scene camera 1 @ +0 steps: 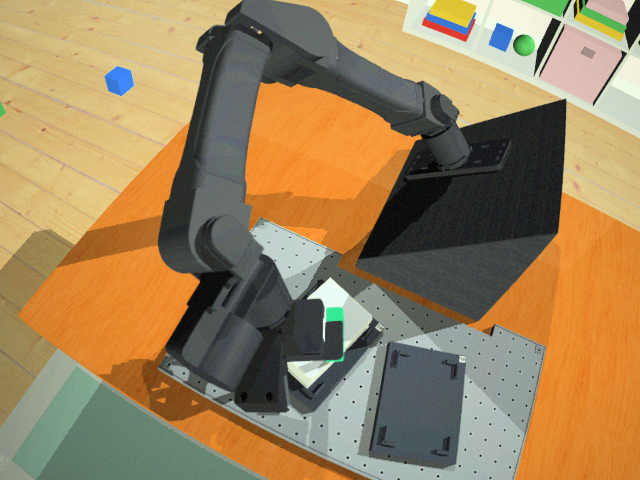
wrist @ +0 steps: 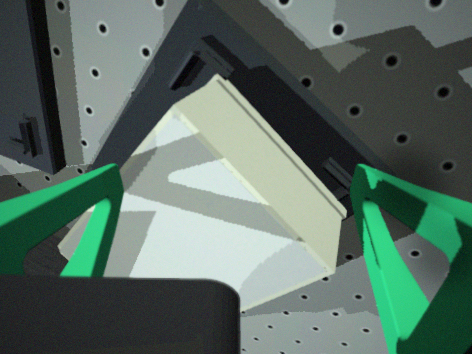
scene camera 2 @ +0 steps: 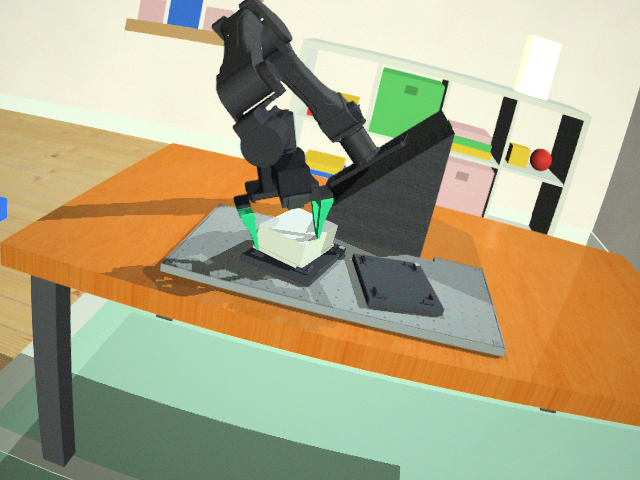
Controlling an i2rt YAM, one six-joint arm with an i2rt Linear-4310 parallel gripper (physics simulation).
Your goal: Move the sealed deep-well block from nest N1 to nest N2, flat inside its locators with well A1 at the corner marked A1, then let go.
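Frame: origin at the arm's base, x ahead, y left, z up, level; metres.
Seen in the pictures: gripper, between the fingertips: (scene camera 1: 297, 358) (wrist: 236, 177) (scene camera 2: 287, 243); arm's base, origin of its link: (scene camera 1: 457, 161) (scene camera 2: 369, 162).
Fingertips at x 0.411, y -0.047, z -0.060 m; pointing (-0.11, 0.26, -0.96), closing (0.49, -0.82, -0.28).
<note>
Pixels of each thing's top centre, then the offset from my fingertips to it. "spot": a spot on its surface instead. Level surfaces: height alone.
- sealed deep-well block, centre of its top: (wrist: 164, 266) (scene camera 1: 320, 325) (scene camera 2: 300, 222) dx -0.050, dy +0.003, dz +0.019 m
- dark nest N1, centre of its top: (wrist: 196, 203) (scene camera 1: 318, 339) (scene camera 2: 297, 247) dx -0.047, dy +0.006, dz -0.022 m
- Nest N2, centre of its top: (scene camera 1: 423, 400) (scene camera 2: 397, 276) dx -0.048, dy +0.177, dz -0.022 m
- small pale label, a spot on its surface: (scene camera 1: 461, 359) spot: dx -0.137, dy +0.201, dz -0.029 m
- orange table, height of its surface: dz -0.053 m
The sealed deep-well block (scene camera 1: 336, 294) (scene camera 2: 297, 249) (wrist: 200, 240), cream with a pale top, is on the dark nest N1 (scene camera 1: 330, 384) (scene camera 2: 306, 279) (wrist: 142, 102). In the wrist view a strip of N1 and two locators show beyond one long side of the block. My gripper (scene camera 1: 334, 335) (scene camera 2: 287, 242) (wrist: 236, 177) is open, its green fingers wide apart on either side of the block; the block's edges run diagonally between them. Nest N2 (scene camera 1: 421, 403) (scene camera 2: 398, 284) (wrist: 22, 65) has corner locators and carries no block. A small pale label (scene camera 1: 461, 359) marks one N2 corner; its writing is unreadable.
Both nests are on a perforated grey plate (scene camera 1: 496, 372) (scene camera 2: 465, 330) on the orange table (scene camera 1: 578, 361) (scene camera 2: 558, 289). The arm's black wedge-shaped base (scene camera 1: 460, 268) (scene camera 2: 387, 206) stands behind the nests. A shelf unit (scene camera 2: 439, 60) is in the background.
</note>
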